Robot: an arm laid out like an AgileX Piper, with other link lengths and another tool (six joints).
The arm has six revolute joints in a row. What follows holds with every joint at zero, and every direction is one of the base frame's.
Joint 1 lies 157.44 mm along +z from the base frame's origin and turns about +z.
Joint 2 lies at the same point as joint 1 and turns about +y.
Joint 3 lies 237.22 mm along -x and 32.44 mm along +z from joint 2 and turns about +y.
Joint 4 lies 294.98 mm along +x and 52.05 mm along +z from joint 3 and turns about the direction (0.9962, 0, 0.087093).
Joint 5 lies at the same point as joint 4 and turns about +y.
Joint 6 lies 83.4 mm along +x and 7.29 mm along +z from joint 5 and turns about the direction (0.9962, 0, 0.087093).
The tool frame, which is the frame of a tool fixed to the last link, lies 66.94 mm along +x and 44 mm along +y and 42.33 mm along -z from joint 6; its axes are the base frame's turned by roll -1.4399, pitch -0.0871 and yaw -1.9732 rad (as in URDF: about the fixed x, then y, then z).
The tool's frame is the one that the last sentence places.
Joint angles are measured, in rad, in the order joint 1, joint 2, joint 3, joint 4, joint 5, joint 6. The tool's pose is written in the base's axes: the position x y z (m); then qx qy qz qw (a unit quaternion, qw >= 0). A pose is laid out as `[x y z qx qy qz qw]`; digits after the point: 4 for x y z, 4 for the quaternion.
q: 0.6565, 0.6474, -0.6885, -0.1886, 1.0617, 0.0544
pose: [0.1275 0.1204 0.2395 -0.8097 0.4061 -0.3944 0.1545]
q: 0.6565, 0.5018, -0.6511, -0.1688, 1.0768, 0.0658
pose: [0.1117 0.1127 0.2504 -0.7894 0.4198 -0.4022 0.1970]
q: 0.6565, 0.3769, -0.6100, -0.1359, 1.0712, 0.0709
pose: [0.0984 0.1093 0.2561 -0.7717 0.4286 -0.4035 0.2411]
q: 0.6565, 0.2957, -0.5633, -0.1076, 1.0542, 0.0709
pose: [0.0906 0.1088 0.2531 -0.7625 0.4315 -0.4004 0.2686]
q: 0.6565, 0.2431, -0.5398, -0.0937, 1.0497, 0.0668
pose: [0.0856 0.1075 0.2526 -0.7562 0.4312 -0.4010 0.2852]
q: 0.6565, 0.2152, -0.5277, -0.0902, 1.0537, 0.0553
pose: [0.0829 0.1054 0.2513 -0.7552 0.4269 -0.4040 0.2902]
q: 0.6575, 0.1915, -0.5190, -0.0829, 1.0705, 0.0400
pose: [0.0789 0.1029 0.2495 -0.7584 0.4212 -0.4037 0.2907]
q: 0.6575, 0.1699, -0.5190, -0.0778, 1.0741, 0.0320
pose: [0.0764 0.1015 0.2518 -0.7554 0.4184 -0.4063 0.2987]
